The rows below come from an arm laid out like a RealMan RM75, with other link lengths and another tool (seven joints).
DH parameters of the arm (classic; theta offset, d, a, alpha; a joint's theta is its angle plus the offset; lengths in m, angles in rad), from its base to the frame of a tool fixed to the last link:
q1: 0 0.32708 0 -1.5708
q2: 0 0 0 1.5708
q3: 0 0.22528 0 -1.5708
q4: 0 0 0 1.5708
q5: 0 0.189 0 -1.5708
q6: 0 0 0 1.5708
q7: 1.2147 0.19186 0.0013 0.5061
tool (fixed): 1.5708 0.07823 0 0
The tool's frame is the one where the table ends.
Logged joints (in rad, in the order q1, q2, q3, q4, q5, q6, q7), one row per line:
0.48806 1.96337 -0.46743 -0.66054 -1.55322 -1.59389 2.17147
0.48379 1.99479 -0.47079 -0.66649 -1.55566 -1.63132 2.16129
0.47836 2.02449 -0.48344 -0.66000 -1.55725 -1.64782 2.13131
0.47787 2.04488 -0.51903 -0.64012 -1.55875 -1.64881 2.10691
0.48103 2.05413 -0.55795 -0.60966 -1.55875 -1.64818 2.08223
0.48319 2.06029 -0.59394 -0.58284 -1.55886 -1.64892 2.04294
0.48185 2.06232 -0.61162 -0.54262 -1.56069 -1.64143 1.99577
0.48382 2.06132 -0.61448 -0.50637 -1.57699 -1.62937 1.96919
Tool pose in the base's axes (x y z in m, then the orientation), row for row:
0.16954 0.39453 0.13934 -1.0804 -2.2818 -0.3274
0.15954 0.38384 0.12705 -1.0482 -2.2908 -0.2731
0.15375 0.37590 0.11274 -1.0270 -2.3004 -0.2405
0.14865 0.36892 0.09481 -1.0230 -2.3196 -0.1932
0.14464 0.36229 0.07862 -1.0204 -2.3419 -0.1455
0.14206 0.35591 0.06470 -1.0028 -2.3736 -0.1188
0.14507 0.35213 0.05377 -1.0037 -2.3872 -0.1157
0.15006 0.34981 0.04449 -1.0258 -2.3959 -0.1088
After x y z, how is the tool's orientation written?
As a rotation vector, in radians.
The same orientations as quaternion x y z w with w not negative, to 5 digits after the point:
-0.40569 -0.85682 -0.12294 0.29351
-0.39471 -0.86263 -0.10284 0.29915
-0.38703 -0.86692 -0.09063 0.30072
-0.38444 -0.87170 -0.07260 0.29508
-0.38198 -0.87667 -0.05447 0.28734
-0.37351 -0.88408 -0.04425 0.27737
-0.37268 -0.88639 -0.04296 0.27125
-0.37936 -0.88605 -0.04024 0.26339

